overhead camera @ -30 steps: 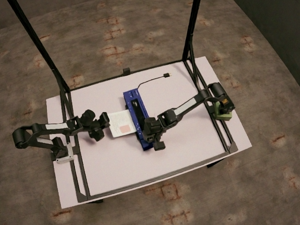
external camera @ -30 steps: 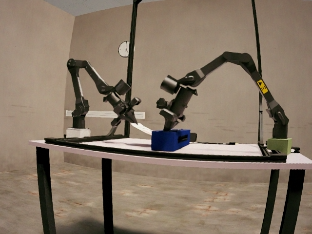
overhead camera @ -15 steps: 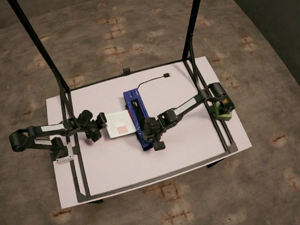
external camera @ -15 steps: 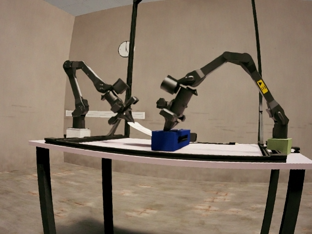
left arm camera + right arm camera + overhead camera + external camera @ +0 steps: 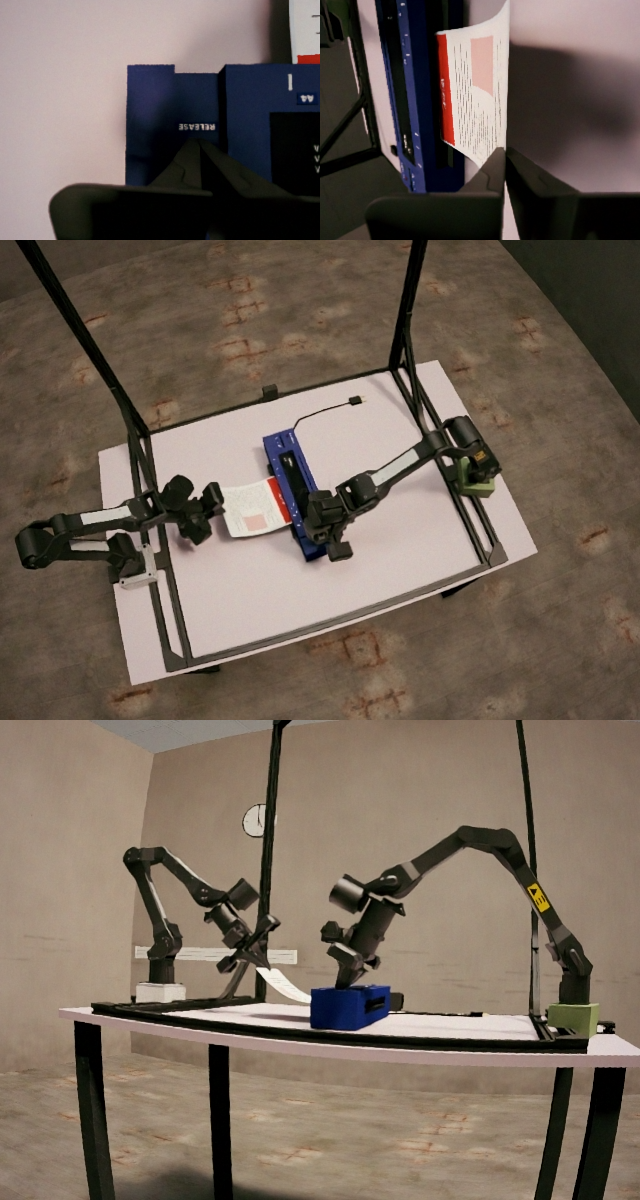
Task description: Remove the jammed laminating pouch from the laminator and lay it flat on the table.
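Right now the release key is 1 cm to the right of my left hand and 4 cm below it. The rest, counted from my left hand: plug 43 cm behind, 25 cm to the left, 9 cm below.
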